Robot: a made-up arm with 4 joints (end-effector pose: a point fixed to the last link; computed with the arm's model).
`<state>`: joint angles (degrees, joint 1 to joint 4).
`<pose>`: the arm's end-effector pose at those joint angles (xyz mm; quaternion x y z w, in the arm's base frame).
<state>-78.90 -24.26 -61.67 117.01</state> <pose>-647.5 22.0 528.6 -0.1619 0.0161 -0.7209 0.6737</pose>
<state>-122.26 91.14 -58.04 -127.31</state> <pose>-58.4 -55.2 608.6 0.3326 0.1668 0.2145 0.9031</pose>
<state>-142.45 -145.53 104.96 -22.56</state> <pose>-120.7 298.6 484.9 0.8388 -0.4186 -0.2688 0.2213</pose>
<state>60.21 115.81 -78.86 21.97</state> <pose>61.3 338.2 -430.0 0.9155 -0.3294 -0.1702 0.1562</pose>
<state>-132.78 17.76 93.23 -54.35</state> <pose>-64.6 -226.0 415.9 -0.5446 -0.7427 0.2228 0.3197</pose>
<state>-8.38 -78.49 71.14 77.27</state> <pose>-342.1 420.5 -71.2 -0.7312 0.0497 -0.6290 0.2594</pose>
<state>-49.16 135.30 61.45 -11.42</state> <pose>-714.3 -54.2 -82.9 0.9461 0.2196 0.1200 0.2055</pose>
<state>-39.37 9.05 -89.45 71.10</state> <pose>-732.4 50.8 -160.5 0.2730 -0.3235 -0.5830 0.6935</pose>
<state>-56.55 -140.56 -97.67 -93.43</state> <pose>-401.0 64.5 309.9 0.2302 -0.0716 -0.8591 0.4514</pose>
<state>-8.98 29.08 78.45 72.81</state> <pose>-247.1 -210.0 219.4 -0.2310 0.6608 -0.3001 0.6480</pose>
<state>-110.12 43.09 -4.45 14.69</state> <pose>-127.4 -193.6 825.8 0.1021 0.7605 -0.3783 0.5178</pose>
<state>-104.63 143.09 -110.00 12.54</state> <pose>-96.1 334.8 422.2 -0.2790 -0.0456 -0.9347 0.2154</pose>
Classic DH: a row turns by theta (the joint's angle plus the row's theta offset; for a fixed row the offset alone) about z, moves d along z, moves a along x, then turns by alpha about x. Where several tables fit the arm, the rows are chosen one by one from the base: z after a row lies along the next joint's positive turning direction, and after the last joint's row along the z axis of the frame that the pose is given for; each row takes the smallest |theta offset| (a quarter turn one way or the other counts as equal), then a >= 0, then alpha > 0; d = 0 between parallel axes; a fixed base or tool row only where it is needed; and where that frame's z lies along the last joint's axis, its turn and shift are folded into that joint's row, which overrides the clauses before.
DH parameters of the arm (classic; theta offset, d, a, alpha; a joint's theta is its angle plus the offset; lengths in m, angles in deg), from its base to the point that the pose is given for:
base (fixed): 0 0.1218 0 90
joint 1: -90 -0.0014 0.315 -90
joint 2: 0 -0.2809 -0.0224 -90
joint 3: 90 -0.0311 0.2078 90
joint 4: -64.36 0 0.1879 180
tool (fixed): 115.64 0.1025 0 0

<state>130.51 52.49 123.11 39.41</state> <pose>167.5 -290.4 280.0 -0.2299 -0.1438 0.0315 0.9620</pose>
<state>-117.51 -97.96 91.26 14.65</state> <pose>-90.0 371.6 361.7 0.8098 -0.5369 -0.1907 0.1399</pose>
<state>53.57 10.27 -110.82 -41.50</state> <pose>220.0 -178.5 -439.7 -0.2761 -0.9506 0.0078 0.1417</pose>
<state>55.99 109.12 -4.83 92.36</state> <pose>-128.6 -105.2 -589.9 0.7206 0.3270 -0.1172 0.6001</pose>
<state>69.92 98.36 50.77 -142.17</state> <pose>185.1 -123.0 -187.1 -0.0185 0.3895 -0.8230 0.4132</pose>
